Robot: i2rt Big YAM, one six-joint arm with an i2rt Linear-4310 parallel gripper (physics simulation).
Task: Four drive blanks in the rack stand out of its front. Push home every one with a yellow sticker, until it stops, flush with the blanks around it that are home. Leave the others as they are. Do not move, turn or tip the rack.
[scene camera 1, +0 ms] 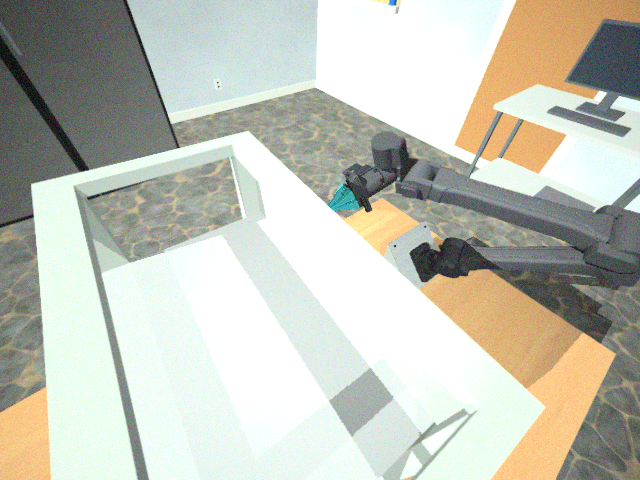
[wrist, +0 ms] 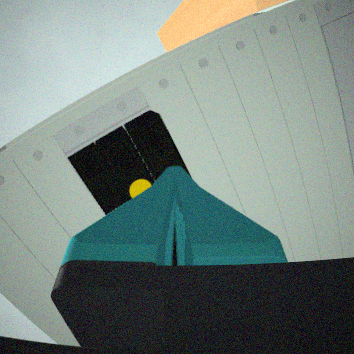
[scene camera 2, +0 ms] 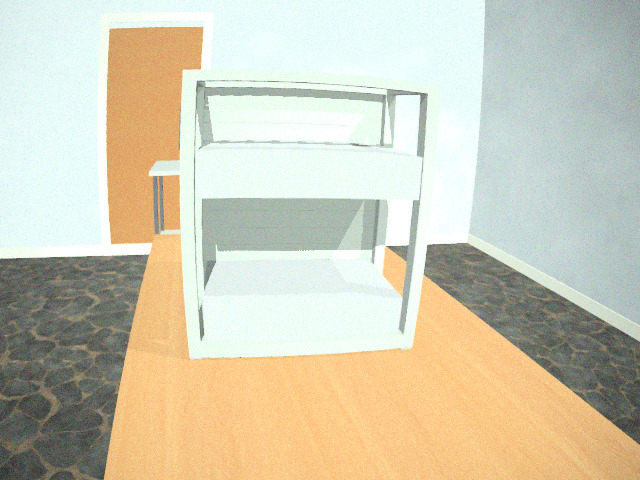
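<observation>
The pale rack (scene camera 1: pixel 67 310) (scene camera 2: pixel 308 178) (wrist: pixel 215 125) stands upright on the wooden table. In the wrist view its front has pale upright panels and a dark opening-like block of black drive-blank faces. One black blank (wrist: pixel 111 157) carries a round yellow sticker (wrist: pixel 140 188), partly covered by my fingers. A thin light line separates it from the black blank (wrist: pixel 157 142) on its right, whose lower part is hidden. My gripper (scene camera 1: pixel 330 207) (wrist: pixel 174 177) is shut and empty, its teal tips over that right blank's lower part. I cannot tell whether they touch, or how far either blank stands out.
The wooden table (scene camera 1: pixel 496 315) (scene camera 2: pixel 330 413) runs under and beyond the rack. A grey plate (scene camera 1: pixel 408 245) with a black bracket stands beside the rack below my arm. A white desk (scene camera 1: pixel 547 103) with a monitor (scene camera 1: pixel 610 62) is at the back right; a dark cabinet (scene camera 1: pixel 82 77) is at left.
</observation>
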